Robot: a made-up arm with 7 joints.
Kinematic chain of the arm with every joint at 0, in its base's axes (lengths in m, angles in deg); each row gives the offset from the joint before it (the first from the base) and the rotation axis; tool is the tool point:
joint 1: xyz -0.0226 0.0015 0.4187 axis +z
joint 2: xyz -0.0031 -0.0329 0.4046 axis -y
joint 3: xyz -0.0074 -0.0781 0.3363 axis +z
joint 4: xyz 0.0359 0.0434 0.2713 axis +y
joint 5: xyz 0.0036 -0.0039 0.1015 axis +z
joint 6: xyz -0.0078 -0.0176 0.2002 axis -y
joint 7: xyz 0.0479 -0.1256 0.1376 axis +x
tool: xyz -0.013 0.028 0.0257
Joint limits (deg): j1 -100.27..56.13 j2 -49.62..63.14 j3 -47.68..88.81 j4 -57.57..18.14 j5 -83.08..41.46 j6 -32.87..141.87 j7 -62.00..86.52
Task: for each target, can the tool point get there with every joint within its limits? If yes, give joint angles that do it. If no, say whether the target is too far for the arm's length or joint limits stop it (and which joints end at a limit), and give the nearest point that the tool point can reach.
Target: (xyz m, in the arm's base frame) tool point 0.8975 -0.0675 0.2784
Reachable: no: joint limits stop it (at a limit: joint 2, joint 3, joint 4, joint 7) | nearest point 0.6794 -0.0511 1.1265 | short by 0.876 m
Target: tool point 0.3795 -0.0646 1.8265
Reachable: yes | joints 4.46 -24.95 -8.16 5.05 -45.08 33.91 9.92
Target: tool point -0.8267 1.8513 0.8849
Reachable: no: too far | nearest point -0.4375 0.9560 1.0422 | short by 0.989 m
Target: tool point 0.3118 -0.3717 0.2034
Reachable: no: joint limits stop it (at a limit: joint 1, joint 2, joint 4, joint 7) | nearest point -0.1349 -0.6815 0.8156 | short by 0.819 m
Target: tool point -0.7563 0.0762 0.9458
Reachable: yes | joints -5.98 54.22 -0.02 -41.57 -57.92 107.74 73.62
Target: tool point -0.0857 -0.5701 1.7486
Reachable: yes | joints -70.28 -34.09 18.52 -21.52 -6.17 -1.26 50.69
